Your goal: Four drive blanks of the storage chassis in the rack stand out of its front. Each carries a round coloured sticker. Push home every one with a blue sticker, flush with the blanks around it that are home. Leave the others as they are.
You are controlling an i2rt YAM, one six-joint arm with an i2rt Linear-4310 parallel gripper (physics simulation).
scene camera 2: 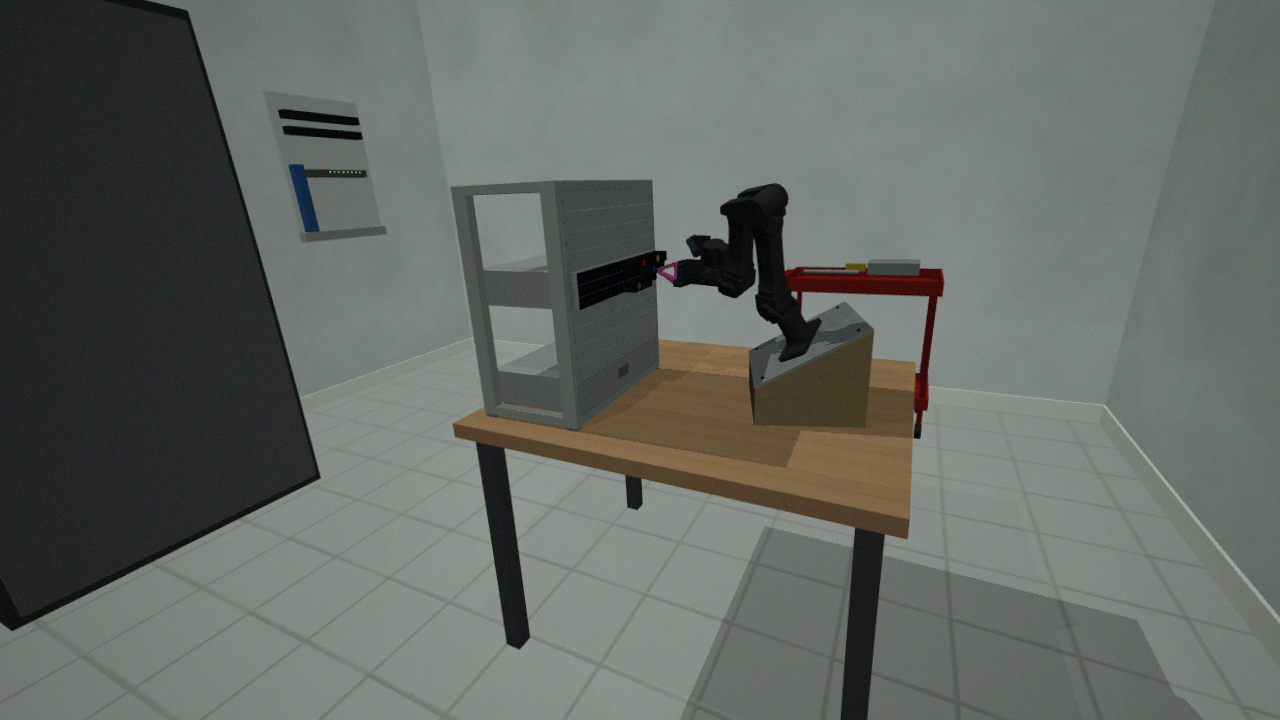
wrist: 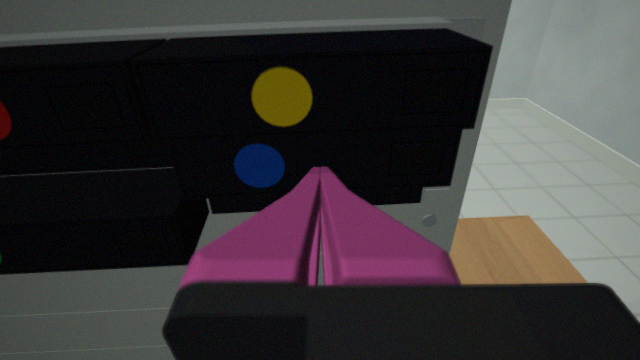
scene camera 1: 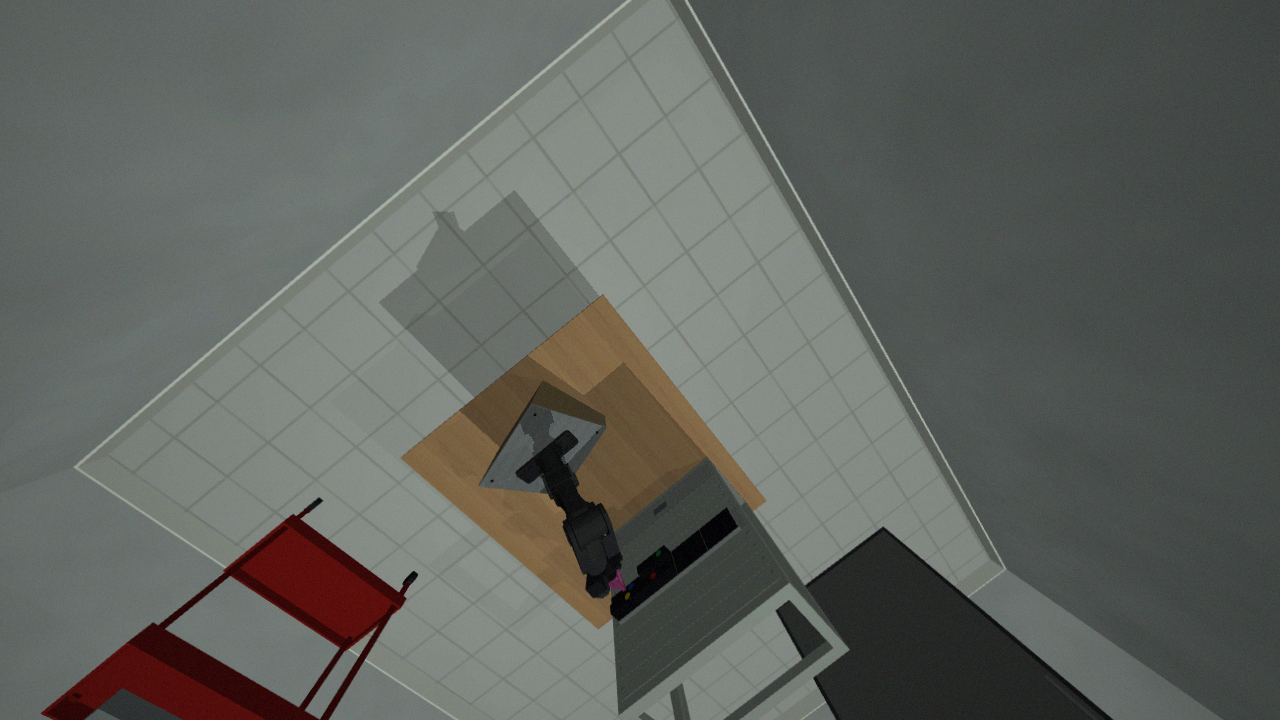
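Note:
In the wrist view the blank with the blue sticker lies directly under the blank with the yellow sticker. The yellow one stands out further; the blue one's face is set back from it, and whether it is flush I cannot tell. The blank with the red sticker is to the left, and the blank with the green sticker is lower left, standing out. My gripper is shut and empty. Its magenta tips overlap the blue blank's face, right of the sticker; contact is unclear.
The grey rack stands on the wooden table. The arm's base sits on a sloped block. A red cart stands beyond the table, and a large dark cabinet is behind the rack.

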